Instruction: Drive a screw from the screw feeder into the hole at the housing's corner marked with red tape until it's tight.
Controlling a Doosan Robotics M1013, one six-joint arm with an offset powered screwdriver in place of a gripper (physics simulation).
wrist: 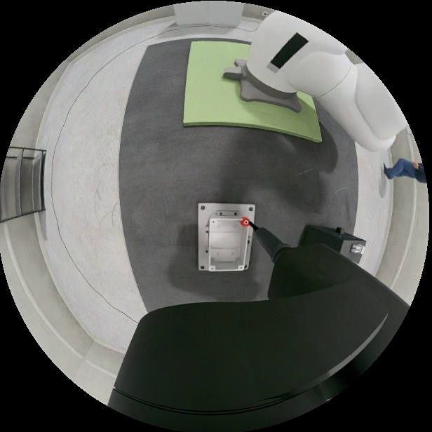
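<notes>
The light grey housing lies open side up on the dark surface, just below the middle of the wrist view. Red tape marks its upper right corner, around a small hole. My screwdriver reaches in from the lower right, and its thin dark tip is at the red-marked corner, touching or just above it. Whether a screw is on the tip or in the hole is too small to tell. The black screw feeder stands to the right, partly hidden by the tool body.
The white robot arm base stands on a green board at the top, with the arm reaching to the upper right. A dark metal rack stands at the far left. A person's blue-clad legs show at the right edge.
</notes>
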